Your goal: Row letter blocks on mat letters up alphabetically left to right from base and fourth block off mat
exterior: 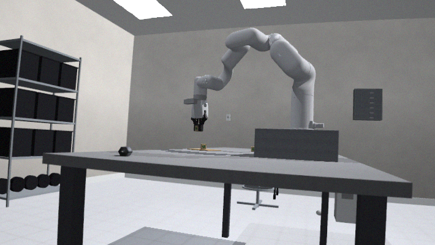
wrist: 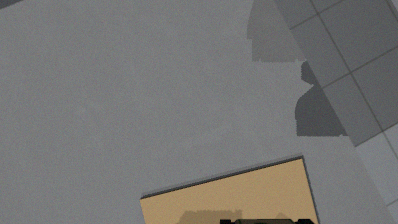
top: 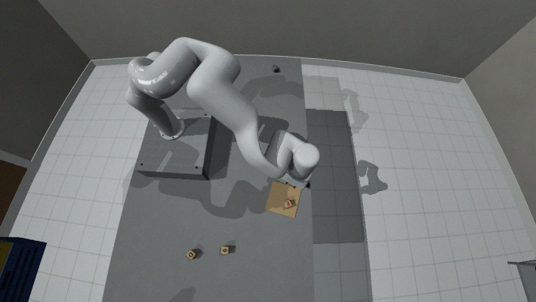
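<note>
Right now my hand is 10 mm past the tan mat, 50 mm to the left of it and 120 mm above it. Round my hand: black faceted object: 210 mm behind, 760 mm to the left, 110 mm below.
</note>
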